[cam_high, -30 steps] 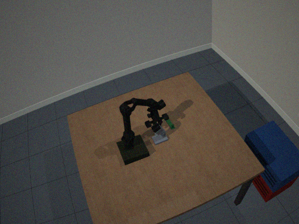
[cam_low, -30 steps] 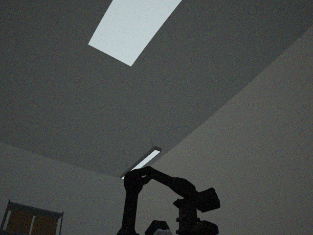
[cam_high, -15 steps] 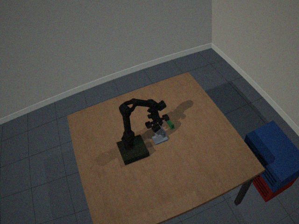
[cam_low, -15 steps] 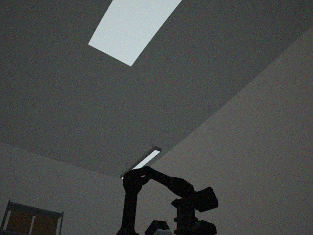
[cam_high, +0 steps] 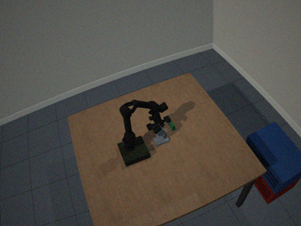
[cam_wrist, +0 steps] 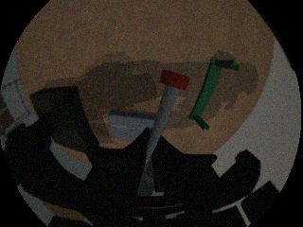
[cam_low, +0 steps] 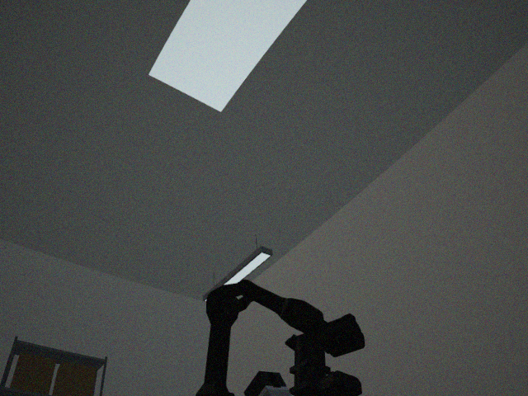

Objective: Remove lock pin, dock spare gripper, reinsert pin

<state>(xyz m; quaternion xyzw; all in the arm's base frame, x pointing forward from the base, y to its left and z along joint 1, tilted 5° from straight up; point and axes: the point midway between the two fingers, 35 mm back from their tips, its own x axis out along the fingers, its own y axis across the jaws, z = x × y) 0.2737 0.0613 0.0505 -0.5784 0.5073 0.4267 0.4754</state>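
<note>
Now: gripper tip 4 cm to the left of the grey mount and 1 cm past it. Also, from my gripper tip: spare gripper 7 cm above, 5 cm to the right, 2 cm behind; then green pin cradle 11 cm ahead, 7 cm to the left, 3 cm below.
</note>
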